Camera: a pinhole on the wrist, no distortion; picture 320 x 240 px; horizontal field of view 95.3 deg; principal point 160.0 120.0 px. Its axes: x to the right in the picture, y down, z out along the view. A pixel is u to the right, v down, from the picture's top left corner.
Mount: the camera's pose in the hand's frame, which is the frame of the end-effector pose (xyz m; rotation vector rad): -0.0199 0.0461 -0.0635 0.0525 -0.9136 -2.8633
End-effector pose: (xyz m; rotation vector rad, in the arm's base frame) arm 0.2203 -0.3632 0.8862 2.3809 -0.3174 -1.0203
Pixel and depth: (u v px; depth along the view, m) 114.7 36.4 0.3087
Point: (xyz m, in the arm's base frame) 0.1769 -0.7242 1.0274
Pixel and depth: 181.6 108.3 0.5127
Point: -0.1182 -0.7342 0.9781
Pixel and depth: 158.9 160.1 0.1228
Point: 0.1622 -0.4491 0.9176
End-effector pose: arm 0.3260 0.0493 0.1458 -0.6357 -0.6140 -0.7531
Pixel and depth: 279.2 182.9 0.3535
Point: 0.1246 0.4535 0.1063
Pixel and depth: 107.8 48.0 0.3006
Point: 0.5991 0.2971 0.1358
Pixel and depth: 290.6 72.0 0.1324
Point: 0.3406 0.2074 0.0109
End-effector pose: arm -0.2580 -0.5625 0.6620 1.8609 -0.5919 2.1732
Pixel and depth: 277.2 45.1 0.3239
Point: -0.2447 -0.8745 0.3071
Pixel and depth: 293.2 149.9 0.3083
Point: -0.0564 -0.7513 0.3596
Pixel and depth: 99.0 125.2 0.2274
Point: -0.2324 -0.7869 0.7049
